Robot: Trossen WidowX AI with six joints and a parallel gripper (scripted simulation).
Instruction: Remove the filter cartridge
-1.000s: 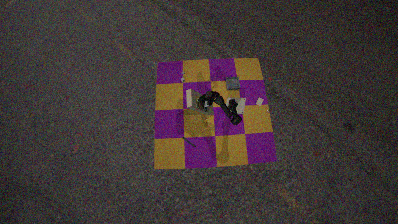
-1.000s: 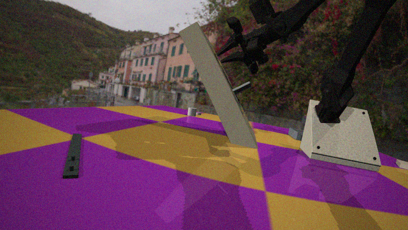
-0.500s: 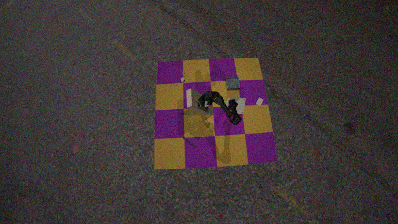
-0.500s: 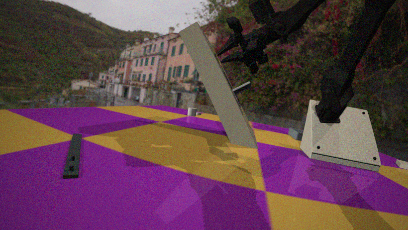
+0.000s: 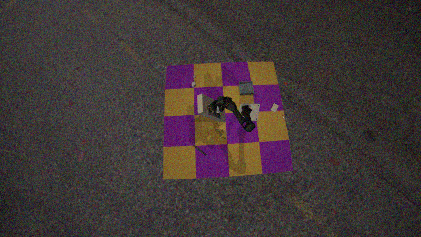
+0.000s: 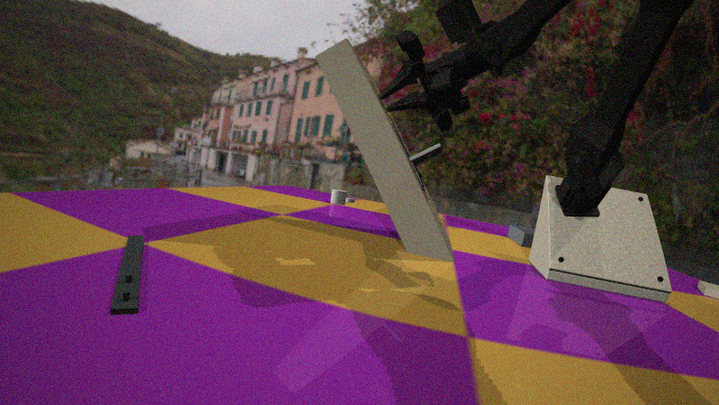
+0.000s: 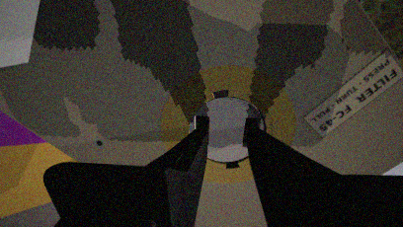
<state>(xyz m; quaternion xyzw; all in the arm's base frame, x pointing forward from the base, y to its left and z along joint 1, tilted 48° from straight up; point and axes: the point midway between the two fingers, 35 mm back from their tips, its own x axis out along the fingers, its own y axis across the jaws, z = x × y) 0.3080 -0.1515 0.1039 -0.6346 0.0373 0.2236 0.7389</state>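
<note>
The round filter cartridge lies 10 mm ahead of my gripper tip and 10 mm below it. The rest, counted from my gripper tip: small beige block: 710 mm behind, 20 mm to the left, 230 mm below; then grey square tray: 440 mm behind, 250 mm to the right, 220 mm below; then beige service panel: 30 mm behind, 80 mm below.
</note>
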